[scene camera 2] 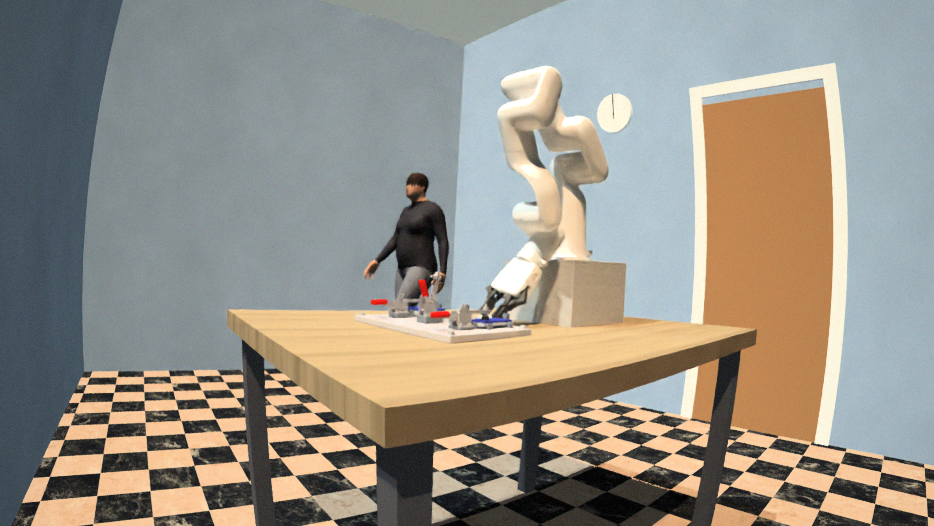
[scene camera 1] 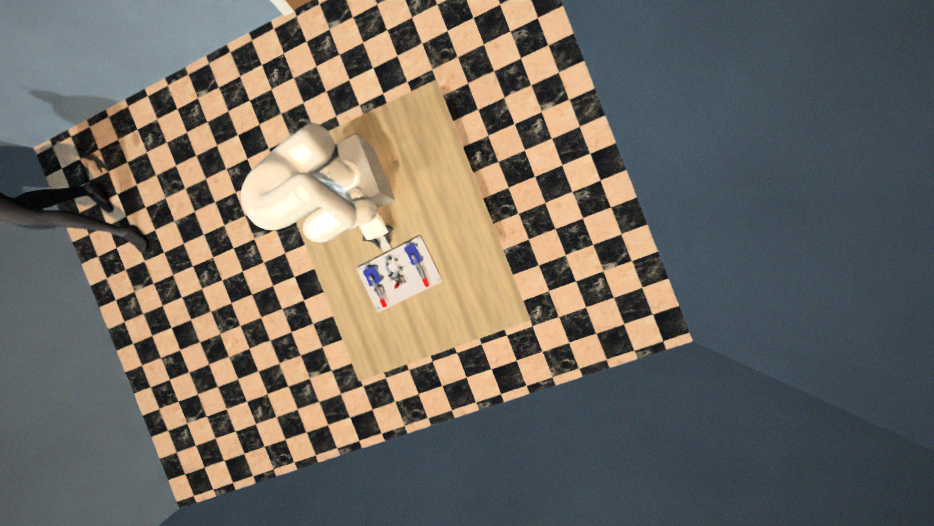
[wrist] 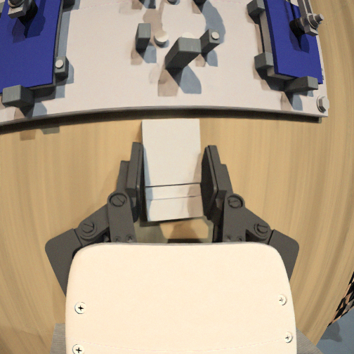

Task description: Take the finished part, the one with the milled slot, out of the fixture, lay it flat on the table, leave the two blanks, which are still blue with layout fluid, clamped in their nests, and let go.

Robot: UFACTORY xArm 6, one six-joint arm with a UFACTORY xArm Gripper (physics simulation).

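Frame: origin at the arm's base, x ahead, y left, z up, level; centimetres.
Seen in the pictures: gripper, between the fingertips: (scene camera 1: pixel 384 244); arm's base, origin of its link: (scene camera 2: pixel 569 261) (scene camera 1: pixel 345 177).
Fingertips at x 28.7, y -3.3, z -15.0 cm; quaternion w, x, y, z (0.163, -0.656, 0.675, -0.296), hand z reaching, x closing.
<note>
Pixels of each thing's top centre, then the offset from my fingertips to it. Level surfaces: height alone.
- fixture plate, centre of its top: (scene camera 2: pixel 438 322) (scene camera 1: pixel 398 274) dz -0.6, dx +15.4, dy -0.6 cm
- table, height of its surface: dz -2.1 cm
- middle clamp's red handle, centre of its top: (scene camera 2: pixel 424 281) dz +8.5, dx +19.8, dy -0.6 cm
My gripper (scene camera 1: pixel 385 245) (scene camera 2: pixel 500 311) (wrist: pixel 172 158) is shut on the finished part (wrist: pixel 171 167), a pale block with a slot line across it near my palm. The part is beside the fixture plate (scene camera 1: pixel 409 283) (scene camera 2: pixel 483 335) (wrist: pixel 105 65), on the robot's side, low over the table (scene camera 1: pixel 470 287) (scene camera 2: pixel 392 378) (wrist: pixel 50 200). Whether it touches the table is hidden. One blue blank (scene camera 1: pixel 413 253) (scene camera 2: pixel 491 322) (wrist: pixel 30 52) sits clamped in its nest, at left in the wrist view. The other blue blank (scene camera 1: pixel 373 275) (wrist: pixel 295 45) sits clamped at right there. The middle nest between them holds no part.
The middle clamp's red handle (scene camera 2: pixel 422 288) stands raised. Metal stops (wrist: pixel 182 52) rise from the plate near its robot-side edge. The robot's grey pedestal (scene camera 1: pixel 369 166) (scene camera 2: pixel 598 294) stands behind the gripper. A person (scene camera 2: pixel 418 235) is beyond the table.
</note>
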